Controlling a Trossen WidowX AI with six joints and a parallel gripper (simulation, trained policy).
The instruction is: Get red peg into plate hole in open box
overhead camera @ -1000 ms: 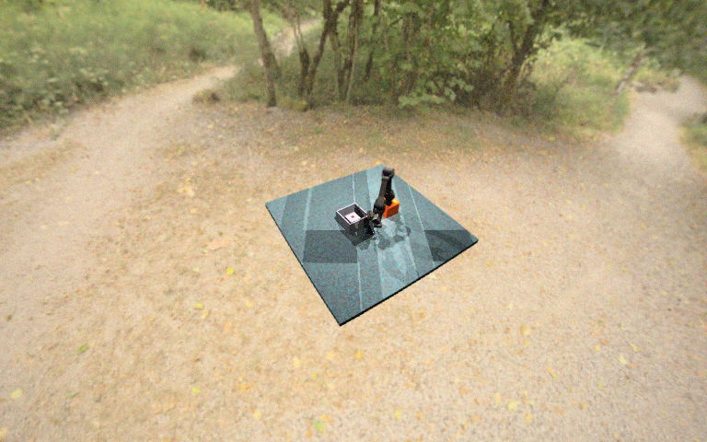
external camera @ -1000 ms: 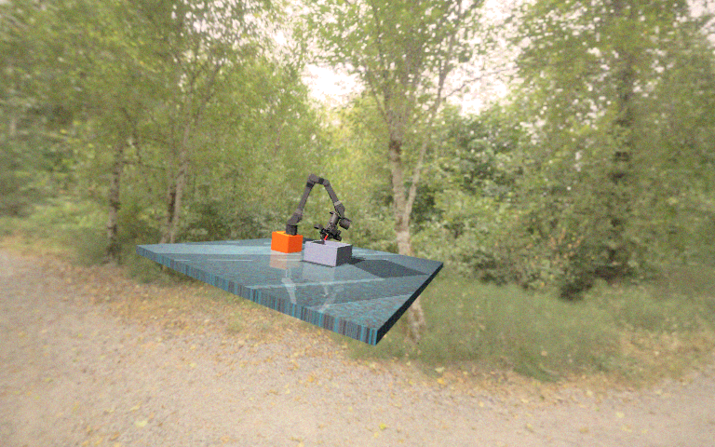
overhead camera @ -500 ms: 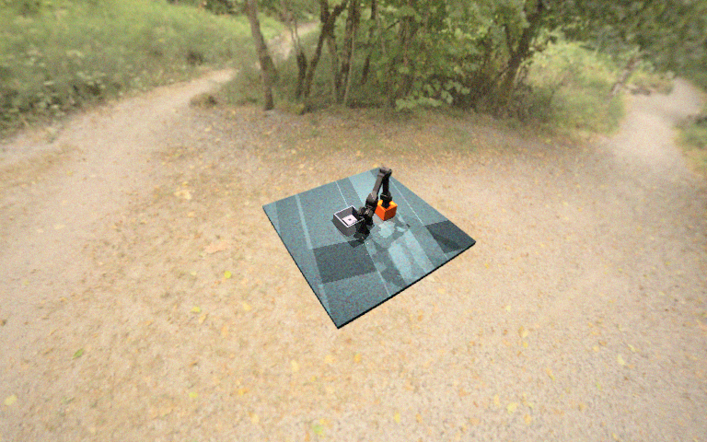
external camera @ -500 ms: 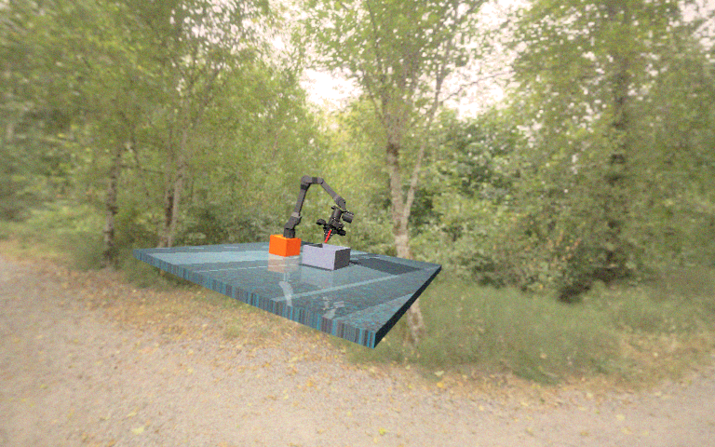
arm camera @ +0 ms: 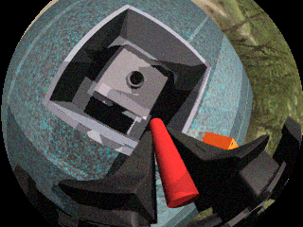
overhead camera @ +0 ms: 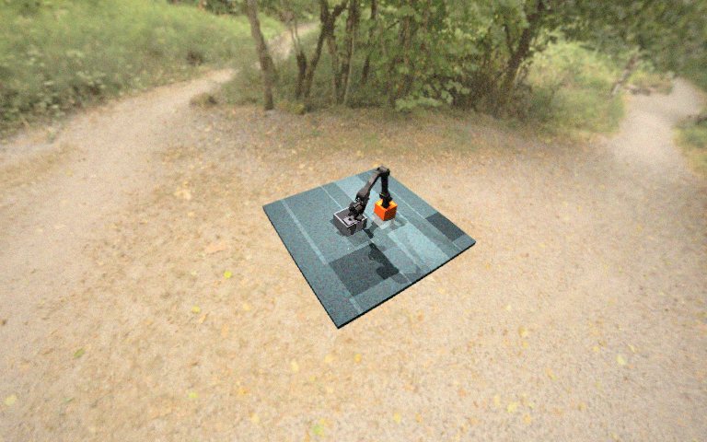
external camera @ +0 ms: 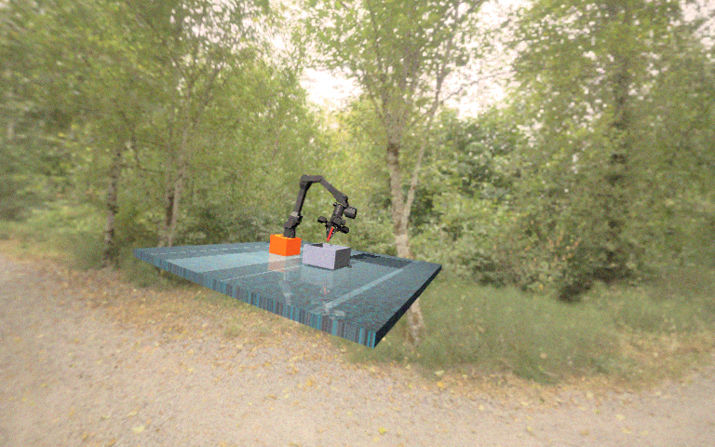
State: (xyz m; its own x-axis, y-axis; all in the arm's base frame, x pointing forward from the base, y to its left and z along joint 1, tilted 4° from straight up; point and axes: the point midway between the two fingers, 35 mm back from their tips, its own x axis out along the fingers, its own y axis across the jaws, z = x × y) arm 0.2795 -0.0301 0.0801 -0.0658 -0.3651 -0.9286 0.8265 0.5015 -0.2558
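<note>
My gripper tip is now 10 mm short of the red peg, 10 mm to the right of it and 20 mm below it. Also, from my gripper tip: box 30 mm ahead, 60 mm to the right, 110 mm below; plate 30 mm ahead, 60 mm to the right, 90 mm below.
</note>
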